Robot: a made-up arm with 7 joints.
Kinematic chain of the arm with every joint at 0, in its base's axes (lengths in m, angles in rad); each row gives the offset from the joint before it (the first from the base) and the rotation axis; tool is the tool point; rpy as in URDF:
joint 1: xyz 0 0 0.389 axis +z
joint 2: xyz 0 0 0 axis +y
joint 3: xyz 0 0 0.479 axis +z
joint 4: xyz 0.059 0 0 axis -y
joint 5: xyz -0.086 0 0.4 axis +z
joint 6: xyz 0 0 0 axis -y
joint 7: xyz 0.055 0 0 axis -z
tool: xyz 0 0 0 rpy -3.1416 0 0
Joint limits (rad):
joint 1: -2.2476..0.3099
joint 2: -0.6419..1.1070
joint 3: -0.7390..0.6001
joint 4: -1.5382..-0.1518
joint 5: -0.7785..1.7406
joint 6: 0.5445..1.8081
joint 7: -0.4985..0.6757
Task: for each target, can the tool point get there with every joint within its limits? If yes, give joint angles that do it. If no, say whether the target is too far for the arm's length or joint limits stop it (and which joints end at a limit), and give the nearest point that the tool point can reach.
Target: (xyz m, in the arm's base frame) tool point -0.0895 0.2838 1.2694
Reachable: yes | joints -0.8869 -0.5099 0.4802 -0.4972 0.4237 1.0903 0.2585
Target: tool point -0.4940 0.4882 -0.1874
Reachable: no: joint limits stop it (at a limit: joint 1, joint 2, joint 3, joint 4, joint 6) | nearest point -0.6579 -0.2852 0.3117 | short by 0.935 m
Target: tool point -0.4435 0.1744 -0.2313
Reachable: no: joint limits stop it (at a limit: joint 1, joint 2, joint 4, joint 6) | nearest point -0.6322 -0.3269 0.2769 | short by 0.738 m
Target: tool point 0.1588 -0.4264 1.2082
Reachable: yes | joints -1.3434 0.2538 0.2501 -0.5877 0.2615 1.6009 -0.0221
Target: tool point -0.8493 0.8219 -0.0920
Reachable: no: too far | nearest point -0.6683 -0.2784 0.3253 | short by 1.191 m
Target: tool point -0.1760 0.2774 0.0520
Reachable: no: joint limits stop it (at a limit: joint 1, joint 2, joint 3, joint 4, joint 6) | nearest point 0.5374 0.4659 0.2718 | short by 0.770 m
